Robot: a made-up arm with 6 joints.
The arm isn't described. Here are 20 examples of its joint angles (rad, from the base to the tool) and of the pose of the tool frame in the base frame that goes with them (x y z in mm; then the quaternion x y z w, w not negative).
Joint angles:
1: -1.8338 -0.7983 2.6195 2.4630 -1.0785 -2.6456
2: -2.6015 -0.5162 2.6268 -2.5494 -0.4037 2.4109
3: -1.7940 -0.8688 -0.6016 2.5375 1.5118 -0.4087
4: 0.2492 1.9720 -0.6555 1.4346 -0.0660 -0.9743
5: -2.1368 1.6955 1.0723 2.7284 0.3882 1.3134
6: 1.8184 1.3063 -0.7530 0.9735 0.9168 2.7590
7: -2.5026 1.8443 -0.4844 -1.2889 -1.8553 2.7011
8: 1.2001 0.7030 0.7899 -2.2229 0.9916 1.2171
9: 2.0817 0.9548 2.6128 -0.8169 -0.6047 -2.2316
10: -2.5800 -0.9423 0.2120 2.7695 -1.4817 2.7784
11: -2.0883 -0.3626 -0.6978 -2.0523 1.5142 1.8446
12: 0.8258 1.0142 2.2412 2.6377 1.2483 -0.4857
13: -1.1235 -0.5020 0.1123 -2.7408 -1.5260 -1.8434
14: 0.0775 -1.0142 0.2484 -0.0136 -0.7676 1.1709
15: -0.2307 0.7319 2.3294 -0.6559 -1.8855 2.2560
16: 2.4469 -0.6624 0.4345 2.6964 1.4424 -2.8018
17: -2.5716 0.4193 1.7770 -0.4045 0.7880 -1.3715
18: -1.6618 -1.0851 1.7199 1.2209 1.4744 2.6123
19: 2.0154 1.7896 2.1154 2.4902 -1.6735 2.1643
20: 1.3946 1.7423 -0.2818 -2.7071 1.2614 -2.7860
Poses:
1: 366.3 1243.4 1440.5 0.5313 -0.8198 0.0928 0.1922
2: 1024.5 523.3 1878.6 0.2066 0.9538 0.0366 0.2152
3: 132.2 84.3 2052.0 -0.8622 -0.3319 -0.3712 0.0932
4: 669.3 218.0 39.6 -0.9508 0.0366 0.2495 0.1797
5: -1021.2 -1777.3 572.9 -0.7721 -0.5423 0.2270 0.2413
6: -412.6 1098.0 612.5 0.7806 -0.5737 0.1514 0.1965
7: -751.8 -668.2 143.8 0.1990 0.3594 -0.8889 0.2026
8: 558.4 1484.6 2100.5 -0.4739 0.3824 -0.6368 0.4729
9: -513.7 748.9 2421.7 -0.4011 0.3118 0.7791 0.3673
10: 639.8 328.4 2397.8 -0.0656 0.8176 0.4186 0.3897
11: -225.6 -347.0 2001.0 -0.0144 -0.6739 0.0178 0.7385
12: 776.2 1011.9 2356.7 -0.1506 0.9043 0.3981 0.0320
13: 52.2 25.8 2594.6 -0.1128 0.5812 0.3244 0.7378
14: -807.8 -53.4 2346.9 0.2839 0.4741 0.8333 0.0170
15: 769.3 -144.5 2556.7 0.3296 0.8868 0.3227 0.0280
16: 193.0 -335.7 2587.8 -0.0673 -0.5236 0.2082 0.8234
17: -484.1 -331.3 2864.5 -0.1255 0.5748 0.8083 0.0225
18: 260.5 1575.5 1563.4 -0.5680 -0.2663 -0.7317 0.2667
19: -872.8 1662.6 1191.6 0.3189 0.6353 0.1202 0.6930
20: 146.2 1083.5 173.1 0.6767 0.5018 -0.4674 0.2679
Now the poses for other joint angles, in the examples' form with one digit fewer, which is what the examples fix.
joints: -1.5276 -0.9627 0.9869 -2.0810 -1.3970 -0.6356
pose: 28 1221 2231 -0.366 0.051 -0.705 0.606
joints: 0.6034 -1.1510 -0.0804 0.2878 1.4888 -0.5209
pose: -746 -450 2207 0.745 -0.238 -0.407 0.472
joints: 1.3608 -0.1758 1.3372 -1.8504 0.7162 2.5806
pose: -45 -178 2908 0.067 0.043 -0.851 0.520
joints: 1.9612 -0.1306 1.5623 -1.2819 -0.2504 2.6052
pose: 43 -274 2899 0.499 -0.100 -0.726 0.461
